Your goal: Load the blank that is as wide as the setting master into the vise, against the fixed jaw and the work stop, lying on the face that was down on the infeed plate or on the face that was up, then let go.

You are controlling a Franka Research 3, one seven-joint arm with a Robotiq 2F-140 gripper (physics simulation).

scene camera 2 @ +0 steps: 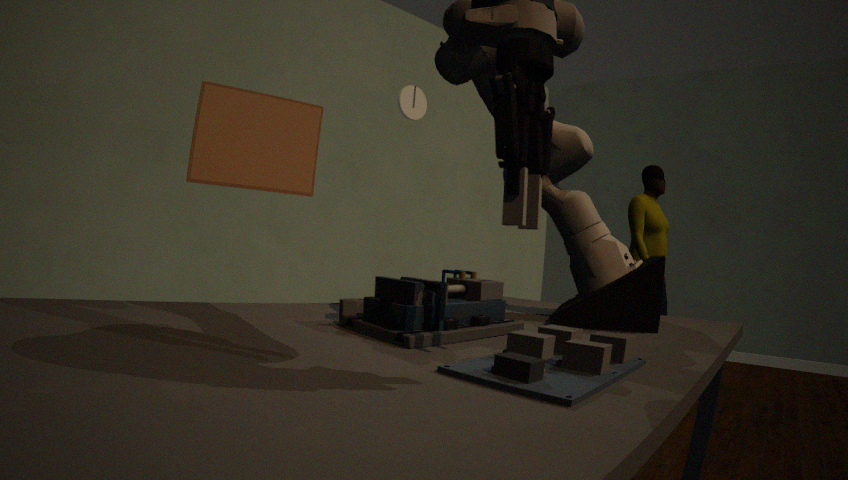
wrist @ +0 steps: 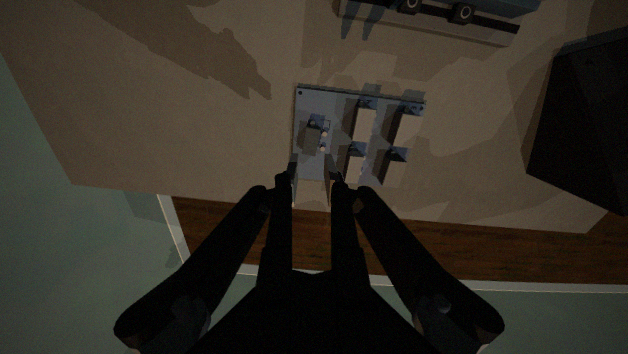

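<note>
My gripper (scene camera 2: 522,222) (wrist: 311,164) hangs high above the table, its fingers partly apart with nothing between them. The blue-grey infeed plate (scene camera 2: 562,392) (wrist: 312,102) lies below. A darker, low block (scene camera 2: 517,367) (wrist: 311,141) lies on it beside small pins, apart from the others. Several taller blocks stand on the plate, among them one light block (scene camera 2: 586,356) and another (wrist: 365,125). I cannot tell which block matches the setting master's width. The blue vise (scene camera 2: 467,310) (wrist: 500,6) is cut off in the wrist view; its jaw faces are largely hidden.
The vise sits on a pale base (scene camera 2: 476,334) (wrist: 425,24) behind the plate. A thin blue bent rod (scene camera 2: 442,300) rises at its side. The dark robot mount (scene camera 2: 624,300) (wrist: 582,125) stands to the right. A person in yellow (scene camera 2: 648,226) stands beyond the table (scene camera 2: 238,428).
</note>
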